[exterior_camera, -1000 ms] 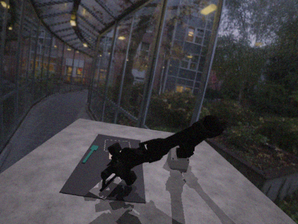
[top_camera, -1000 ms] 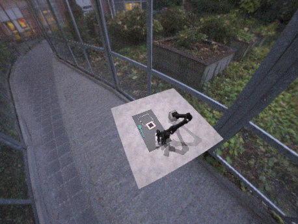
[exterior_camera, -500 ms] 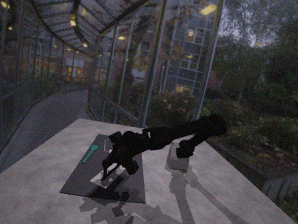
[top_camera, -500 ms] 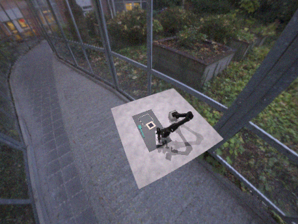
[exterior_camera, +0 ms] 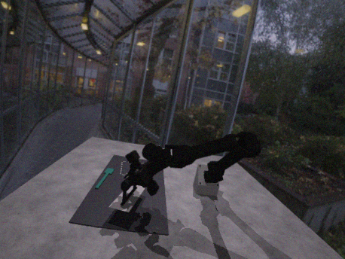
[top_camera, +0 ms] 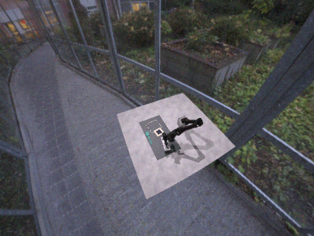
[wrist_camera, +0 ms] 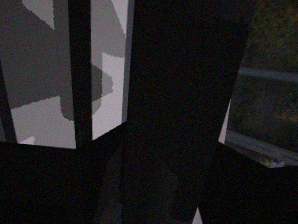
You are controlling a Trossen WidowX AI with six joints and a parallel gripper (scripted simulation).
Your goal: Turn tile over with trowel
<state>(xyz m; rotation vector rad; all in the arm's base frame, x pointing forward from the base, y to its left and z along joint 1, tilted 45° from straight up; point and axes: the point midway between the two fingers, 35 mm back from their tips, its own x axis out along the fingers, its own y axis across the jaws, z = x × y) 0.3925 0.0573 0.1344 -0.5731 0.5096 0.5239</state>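
Right now the dark mat is 15 cm to the right of my gripper tip, 11 cm below it and 2 cm behind it. Round my gripper tip: cream tile 18 cm to the right, 9 cm below, 5 cm behind; then green trowel 19 cm to the right, 12 cm ahead, 9 cm below.
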